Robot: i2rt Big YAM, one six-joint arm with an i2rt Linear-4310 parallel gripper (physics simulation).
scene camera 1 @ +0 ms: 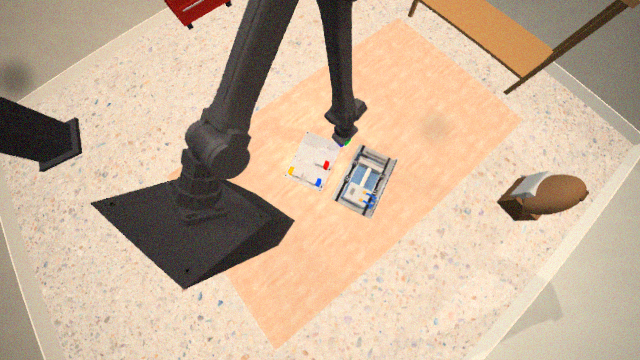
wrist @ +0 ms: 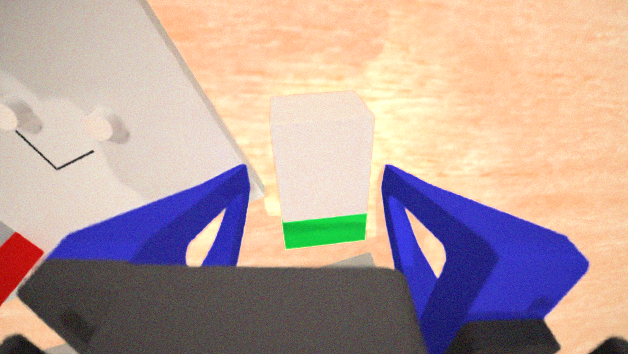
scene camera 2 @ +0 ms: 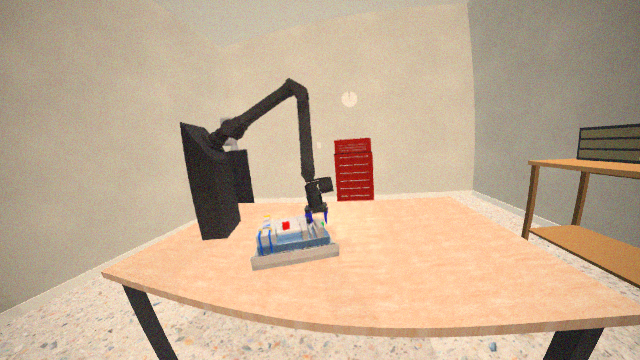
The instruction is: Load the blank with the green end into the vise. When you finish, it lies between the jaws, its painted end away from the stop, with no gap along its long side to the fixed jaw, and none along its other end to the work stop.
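Note:
The blank with the green end [wrist: 322, 170] [scene camera 1: 348, 142] [scene camera 2: 323, 224] is a light grey block lying on the table between the white board and the vise. In the wrist view its green end points toward the bottom. My gripper [wrist: 315, 176] [scene camera 2: 317, 221] is open, its blue fingers standing on either side of the blank, with a gap on each side. In scene camera 1 the gripper hides most of the blank. The vise [scene camera 1: 365, 181] [scene camera 2: 295, 255] is grey and blue and lies beside the blank; in the wrist view a small grey corner shows behind the gripper body.
A white board [scene camera 1: 312, 155] [wrist: 165, 100] with pegs lies close to the left finger. It carries blocks with a red end [scene camera 1: 326, 164] [wrist: 17, 262], a blue end [scene camera 1: 318, 182] and a yellow end [scene camera 1: 290, 171]. The wooden table [scene camera 1: 425, 100] [scene camera 2: 425, 270] is under everything.

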